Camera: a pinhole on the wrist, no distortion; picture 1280 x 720 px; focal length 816.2 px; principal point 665.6 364.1 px. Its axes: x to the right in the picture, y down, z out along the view. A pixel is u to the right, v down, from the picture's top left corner.
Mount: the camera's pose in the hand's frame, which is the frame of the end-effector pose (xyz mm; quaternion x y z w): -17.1 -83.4 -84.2 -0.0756 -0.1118 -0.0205 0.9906
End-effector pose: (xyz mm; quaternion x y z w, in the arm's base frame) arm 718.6 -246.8 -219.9 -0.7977 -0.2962 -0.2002 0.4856
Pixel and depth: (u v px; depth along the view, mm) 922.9 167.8 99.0
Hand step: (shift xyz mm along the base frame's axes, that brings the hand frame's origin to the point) -68.1 49.3 45.0
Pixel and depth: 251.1 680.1 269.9
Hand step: -104.2 36.6 -224.3
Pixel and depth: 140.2 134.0 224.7
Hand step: -225.3 76.8 -106.0
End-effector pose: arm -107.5 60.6 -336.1 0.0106 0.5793 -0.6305 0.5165
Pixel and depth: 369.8 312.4 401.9
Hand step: 247.5 -53.4 272.9
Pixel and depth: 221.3 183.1 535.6
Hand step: 348.8 -35.7 466.0
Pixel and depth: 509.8 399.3 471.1
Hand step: 306.7 -122.7 231.9
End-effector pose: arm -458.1 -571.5 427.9 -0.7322 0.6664 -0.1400 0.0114
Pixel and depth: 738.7 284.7 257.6
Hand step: 101.3 29.6 -161.9
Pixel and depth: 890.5 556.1 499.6
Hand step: -12.1 -96.1 -413.7
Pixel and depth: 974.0 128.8 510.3
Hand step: 258.0 -112.8 -412.5
